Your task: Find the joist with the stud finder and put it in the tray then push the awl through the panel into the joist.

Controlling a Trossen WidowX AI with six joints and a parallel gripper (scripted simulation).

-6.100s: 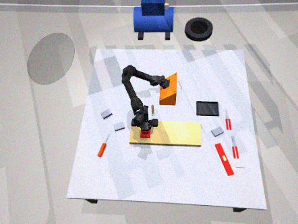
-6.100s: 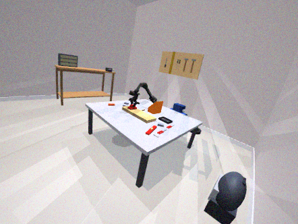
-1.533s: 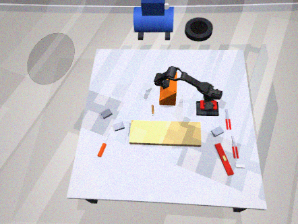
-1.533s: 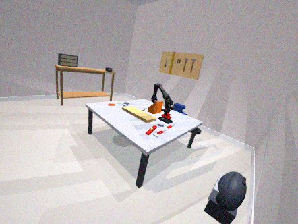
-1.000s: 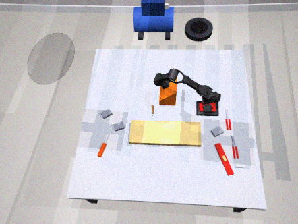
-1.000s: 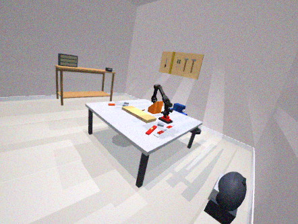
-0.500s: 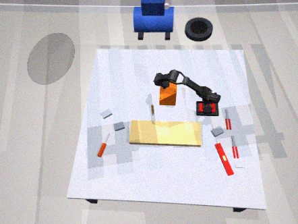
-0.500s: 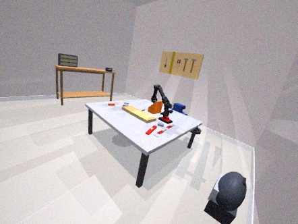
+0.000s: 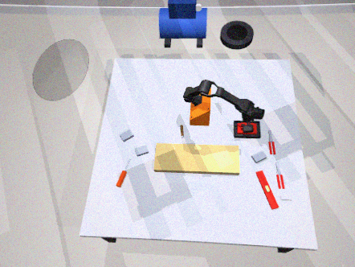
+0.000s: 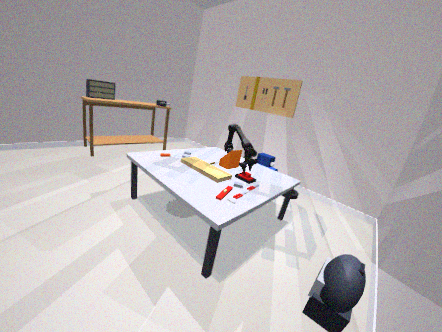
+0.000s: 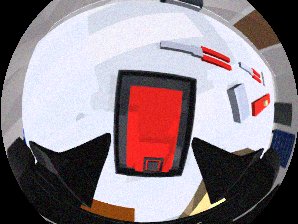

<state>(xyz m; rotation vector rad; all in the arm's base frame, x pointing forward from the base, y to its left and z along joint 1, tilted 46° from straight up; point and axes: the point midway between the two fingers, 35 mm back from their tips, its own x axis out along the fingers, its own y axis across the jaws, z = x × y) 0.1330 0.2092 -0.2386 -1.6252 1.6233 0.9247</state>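
Right now my gripper tip is 20 mm to the left of the red stud finder and 20 mm above it. Also, from my gripper tip: red level: 400 mm ahead, 110 mm to the left, 50 mm below; then black tray: 50 mm below; then awl: 420 mm to the right, 70 mm ahead, 60 mm below.
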